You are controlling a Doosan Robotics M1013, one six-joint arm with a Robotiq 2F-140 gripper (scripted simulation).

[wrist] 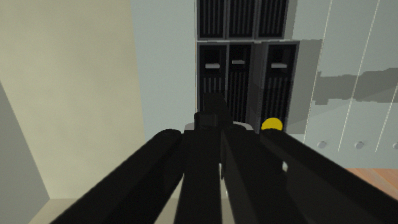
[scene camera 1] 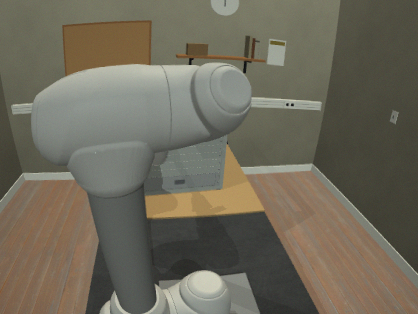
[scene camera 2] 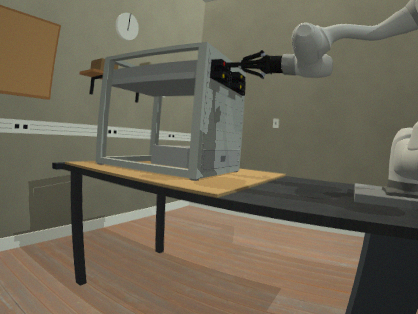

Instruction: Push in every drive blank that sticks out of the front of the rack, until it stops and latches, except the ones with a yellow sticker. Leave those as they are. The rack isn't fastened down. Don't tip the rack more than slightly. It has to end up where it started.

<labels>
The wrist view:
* my gripper: 212, 107
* rack: 336, 108
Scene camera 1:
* rack: 200, 167
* wooden board: 237, 197
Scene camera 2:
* my gripper: 227, 65
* rack: 217, 107
</labels>
